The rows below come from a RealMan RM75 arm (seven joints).
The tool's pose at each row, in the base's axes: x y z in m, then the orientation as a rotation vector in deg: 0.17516 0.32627 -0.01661 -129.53 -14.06 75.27; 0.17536 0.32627 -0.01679 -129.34 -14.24 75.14; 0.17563 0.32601 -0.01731 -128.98 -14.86 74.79; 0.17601 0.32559 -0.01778 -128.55 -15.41 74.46; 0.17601 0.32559 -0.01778 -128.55 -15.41 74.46; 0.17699 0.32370 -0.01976 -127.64 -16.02 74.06; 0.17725 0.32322 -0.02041 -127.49 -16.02 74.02; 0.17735 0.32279 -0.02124 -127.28 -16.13 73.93; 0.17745 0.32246 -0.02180 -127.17 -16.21 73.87; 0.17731 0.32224 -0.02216 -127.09 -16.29 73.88; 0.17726 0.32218 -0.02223 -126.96 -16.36 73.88; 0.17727 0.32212 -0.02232 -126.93 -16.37 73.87; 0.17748 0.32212 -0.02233 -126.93 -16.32 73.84; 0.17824 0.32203 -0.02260 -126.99 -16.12 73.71
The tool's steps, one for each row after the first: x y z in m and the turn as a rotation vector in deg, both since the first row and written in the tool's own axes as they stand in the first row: 0.00024 0.00007 -0.00010 0.11 -0.01 -0.23; 0.00067 0.00053 -0.00021 0.23 0.00 -0.88; 0.00106 0.00110 -0.00048 0.43 -0.02 -1.50; 0.00106 0.00110 -0.00048 0.43 -0.02 -1.50; 0.00232 0.00363 -0.00116 0.99 -0.15 -2.39; 0.00275 0.00435 -0.00128 1.12 -0.17 -2.47; 0.00326 0.00513 -0.00117 1.26 -0.19 -2.66; 0.00361 0.00569 -0.00115 1.33 -0.20 -2.77; 0.00372 0.00607 -0.00096 1.36 -0.25 -2.85; 0.00373 0.00617 -0.00091 1.43 -0.30 -2.95; 0.00378 0.00626 -0.00090 1.45 -0.30 -2.97; 0.00389 0.00625 -0.00107 1.48 -0.27 -2.95; 0.00445 0.00639 -0.00164 1.56 -0.13 -2.86
